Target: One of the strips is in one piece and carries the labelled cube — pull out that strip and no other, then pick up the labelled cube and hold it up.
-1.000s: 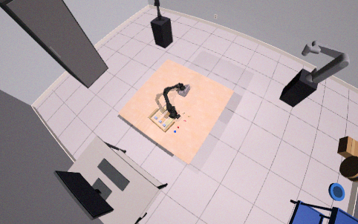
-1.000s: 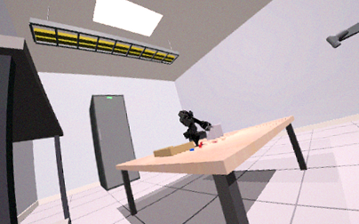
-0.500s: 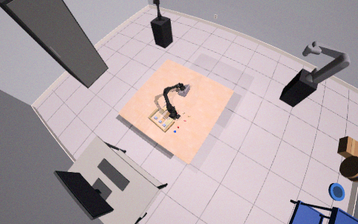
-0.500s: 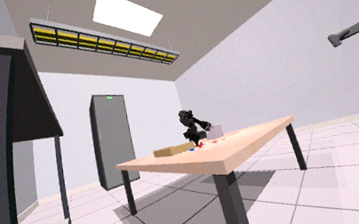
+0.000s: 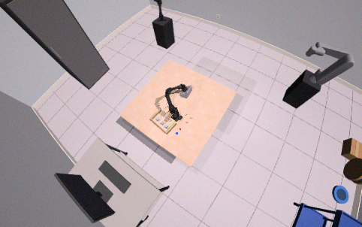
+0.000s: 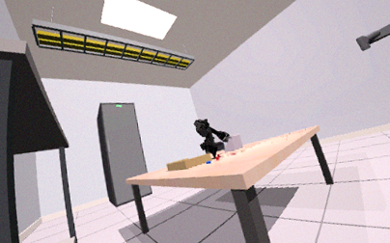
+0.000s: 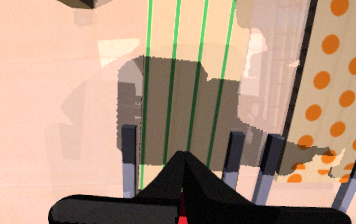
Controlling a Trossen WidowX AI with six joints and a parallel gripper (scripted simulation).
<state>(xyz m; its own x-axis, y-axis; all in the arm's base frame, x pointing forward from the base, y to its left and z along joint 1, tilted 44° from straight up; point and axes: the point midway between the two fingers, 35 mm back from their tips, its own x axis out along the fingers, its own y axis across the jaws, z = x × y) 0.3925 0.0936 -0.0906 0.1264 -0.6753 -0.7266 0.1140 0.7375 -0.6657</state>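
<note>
Now: gripper tip 10 cm past the tan block and 8 cm to the right of it. Also, from my gripper tip: pink block 16 cm to the left, 1 cm behind.
</note>
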